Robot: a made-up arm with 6 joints.
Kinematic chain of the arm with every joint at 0, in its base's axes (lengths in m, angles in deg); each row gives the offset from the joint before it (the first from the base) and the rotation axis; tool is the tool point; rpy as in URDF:
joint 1: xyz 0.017 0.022 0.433 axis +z
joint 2: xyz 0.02 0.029 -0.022 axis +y
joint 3: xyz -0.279 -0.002 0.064 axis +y
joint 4: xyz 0.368 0.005 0.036 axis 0.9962 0 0.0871
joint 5: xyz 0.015 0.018 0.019 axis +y
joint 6: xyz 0.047 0.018 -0.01 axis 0.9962 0 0.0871
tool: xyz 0 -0.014 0.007 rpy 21.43 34.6 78.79
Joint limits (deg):
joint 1: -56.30..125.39
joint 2: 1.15..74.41
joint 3: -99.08..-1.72
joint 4: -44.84..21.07
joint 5: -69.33..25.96
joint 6: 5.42..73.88
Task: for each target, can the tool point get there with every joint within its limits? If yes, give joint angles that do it. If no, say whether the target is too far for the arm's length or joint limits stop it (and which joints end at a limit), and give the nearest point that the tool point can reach.
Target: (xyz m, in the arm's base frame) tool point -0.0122 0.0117 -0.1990
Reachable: no: joint limits stop it (at a limit: joint 1, joint 2, joint 3, joint 4, joint 6) | nearest point -0.1061 0.1203 0.2893 | short by 0.509 m
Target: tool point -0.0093 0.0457 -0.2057
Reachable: no: joint limits stop it (at a limit: joint 2, joint 3, joint 4, joint 6) | nearest point -0.1006 0.1280 0.2891 | short by 0.510 m
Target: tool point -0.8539 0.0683 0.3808
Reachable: no: too far | nearest point -0.2707 0.2771 0.4797 | short by 0.627 m
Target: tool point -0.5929 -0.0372 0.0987
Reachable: no: joint limits stop it (at a limit: joint 1, joint 2, joint 4, joint 5, joint 6) | nearest point -0.1680 0.1326 0.3145 | short by 0.506 m
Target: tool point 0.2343 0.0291 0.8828
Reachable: yes | joints -12.21 40.91 -69.10 3.93 0.17 41.94
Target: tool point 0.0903 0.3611 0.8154
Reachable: yes | joints 68.90 60.25 -65.83 -1.46 -60.34 30.94
